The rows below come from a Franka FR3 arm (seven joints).
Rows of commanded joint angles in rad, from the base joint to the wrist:
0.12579, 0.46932, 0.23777, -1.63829, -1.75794, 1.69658, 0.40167
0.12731, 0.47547, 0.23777, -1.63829, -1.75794, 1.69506, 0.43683
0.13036, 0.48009, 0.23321, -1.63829, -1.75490, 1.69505, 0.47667
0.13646, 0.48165, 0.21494, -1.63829, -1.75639, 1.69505, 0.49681
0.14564, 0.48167, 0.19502, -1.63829, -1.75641, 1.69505, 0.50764
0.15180, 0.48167, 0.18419, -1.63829, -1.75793, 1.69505, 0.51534
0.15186, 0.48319, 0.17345, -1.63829, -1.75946, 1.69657, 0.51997
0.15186, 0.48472, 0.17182, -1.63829, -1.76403, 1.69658, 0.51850
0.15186, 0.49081, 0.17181, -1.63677, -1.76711, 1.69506, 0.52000
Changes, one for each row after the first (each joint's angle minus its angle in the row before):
0.00152, 0.00615, 0.00000, 0.00000, 0.00000, -0.00152, 0.03516
0.00305, 0.00462, -0.00456, 0.00000, 0.00304, -0.00001, 0.03984
0.00610, 0.00156, -0.01827, 0.00000, -0.00149, 0.00000, 0.02014
0.00918, 0.00002, -0.01992, 0.00000, -0.00002, 0.00000, 0.01083
0.00616, 0.00000, -0.01083, 0.00000, -0.00152, 0.00000, 0.00770
0.00006, 0.00152, -0.01074, 0.00000, -0.00153, 0.00152, 0.00463
0.00000, 0.00153, -0.00163, 0.00000, -0.00457, 0.00001, -0.00147
0.00000, 0.00609, -0.00001, 0.00152, -0.00308, -0.00152, 0.00150

